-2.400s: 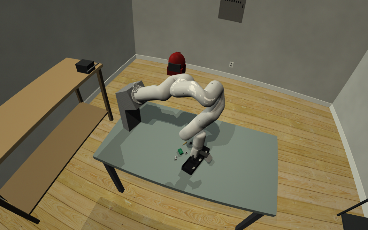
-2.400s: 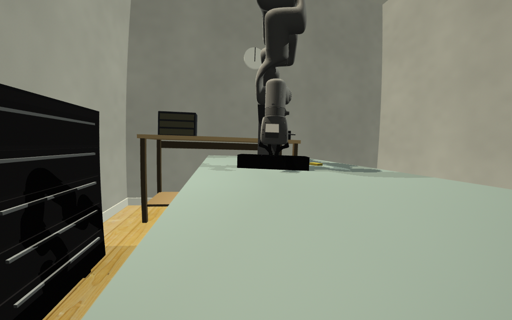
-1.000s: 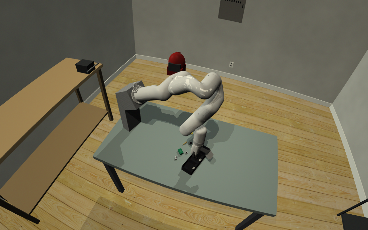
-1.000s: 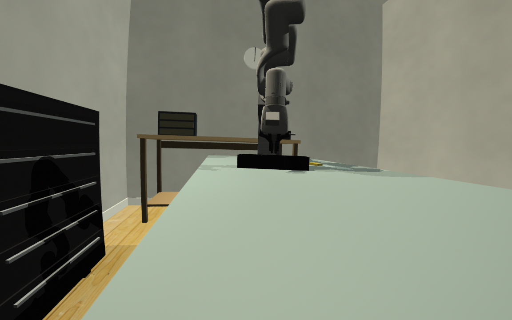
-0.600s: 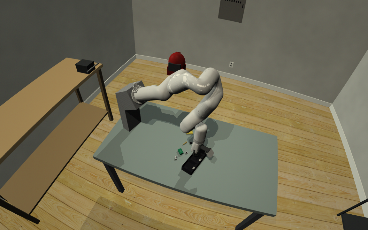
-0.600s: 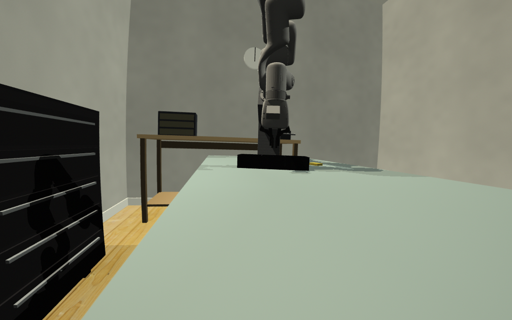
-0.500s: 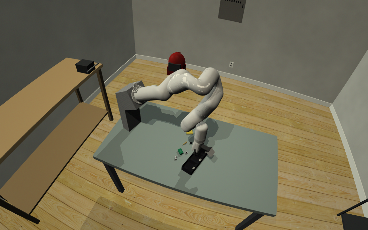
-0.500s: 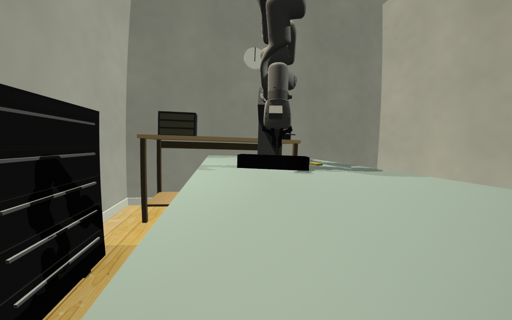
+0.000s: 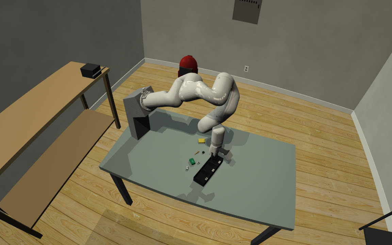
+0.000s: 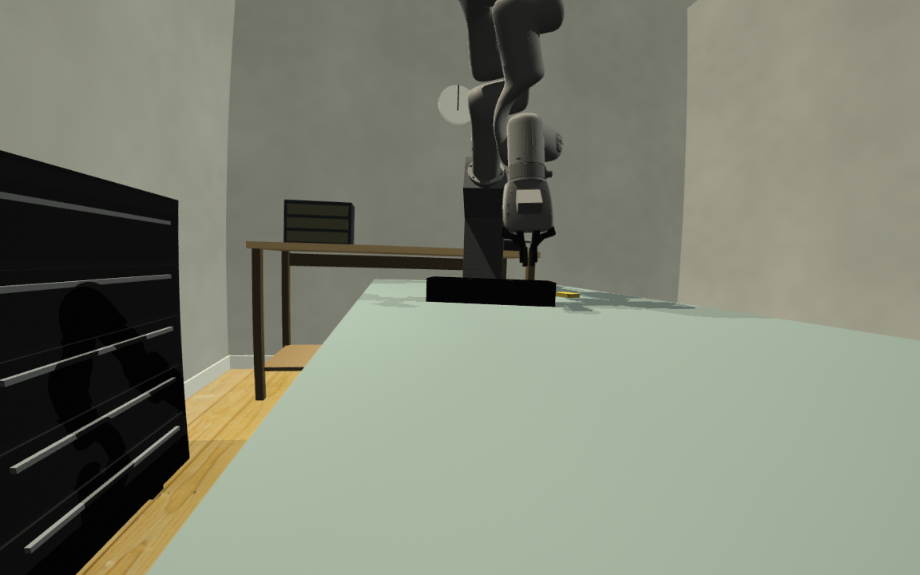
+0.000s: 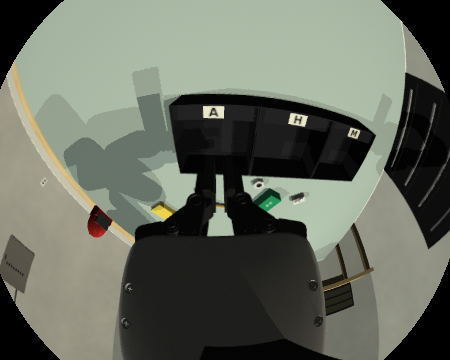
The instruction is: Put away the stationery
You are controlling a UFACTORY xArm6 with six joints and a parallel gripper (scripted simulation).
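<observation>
My gripper is now 120 mm past the yellow block, 180 mm to the right of it and 90 mm above it. From my hand the other things lie so: black item (90 mm behind, 80 mm to the left, 90 mm below); bin rack (20 mm behind, 70 mm to the right, 70 mm below); white ring (100 mm behind, 20 mm to the right, 90 mm below).
</observation>
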